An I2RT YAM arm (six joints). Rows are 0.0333 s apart.
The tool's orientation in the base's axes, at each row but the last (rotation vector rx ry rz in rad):
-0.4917 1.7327 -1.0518
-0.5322 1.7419 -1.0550
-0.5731 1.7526 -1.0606
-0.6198 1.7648 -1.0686
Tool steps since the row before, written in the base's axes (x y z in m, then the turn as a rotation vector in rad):
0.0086 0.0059 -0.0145 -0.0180 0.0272 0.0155
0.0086 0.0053 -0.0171 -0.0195 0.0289 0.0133
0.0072 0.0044 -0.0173 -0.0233 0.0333 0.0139
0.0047 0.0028 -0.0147 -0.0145 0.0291 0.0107
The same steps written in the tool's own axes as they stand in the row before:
0.0001 0.0165 0.0069 -0.0210 -0.0009 -0.0294
0.0014 0.0182 0.0078 -0.0205 0.0017 -0.0311
0.0022 0.0177 0.0073 -0.0225 0.0031 -0.0364
0.0026 0.0144 0.0056 -0.0215 0.0042 -0.0263

